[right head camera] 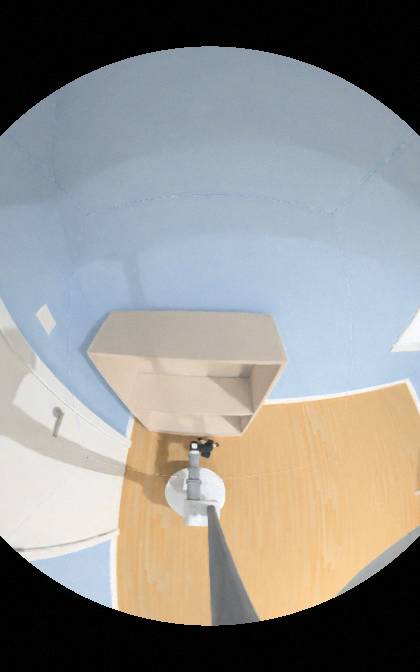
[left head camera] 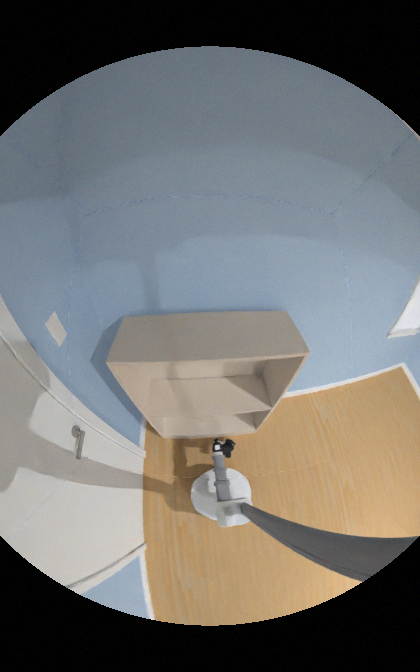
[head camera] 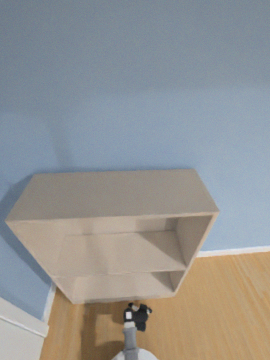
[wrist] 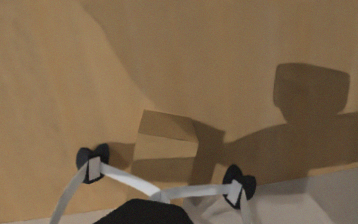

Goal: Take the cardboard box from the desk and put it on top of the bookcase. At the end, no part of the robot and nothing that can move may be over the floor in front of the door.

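Places are measured from the robot's base along level axes (x ahead, y left, z up), in centimetres.
Pixels of known places: gripper, between the fingertips: [wrist: 168, 168].
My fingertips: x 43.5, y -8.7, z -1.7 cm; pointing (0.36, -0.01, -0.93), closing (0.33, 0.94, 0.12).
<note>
Behind a point stands the place of what it marks.
The cardboard box [wrist: 166, 147] {x 38.3, y -8.0, z 3.3 cm} lies on the floor close to the front of the bookcase [head camera: 115, 194] {x 60.5, y 2.6, z 103.3 cm} [left head camera: 210, 336] [right head camera: 187, 336] [wrist: 320, 200] {x 49.1, y 6.8, z 1.4 cm}. My gripper [head camera: 140, 309] {x 43.5, y -8.7, z -1.7 cm} [left head camera: 225, 444] [right head camera: 208, 444] [wrist: 168, 168] {x 43.5, y -8.7, z -1.7 cm} is open, low in front of the bookcase. In the wrist view its fingers stand left and right of the box, with the box slightly ahead of the fingertip line; neither finger clearly touches it. The box cannot be made out in the head views. No object stands on the bookcase top. The desk does not show.
The door [left head camera: 110, 515] [right head camera: 65, 500] is in the wall to the left, beside the floor where my white base [left head camera: 201, 492] [right head camera: 175, 492] stands. The bookcase stands against the blue wall near the left corner. Wood floor [left head camera: 340, 450] [right head camera: 320, 460] extends to the right.
</note>
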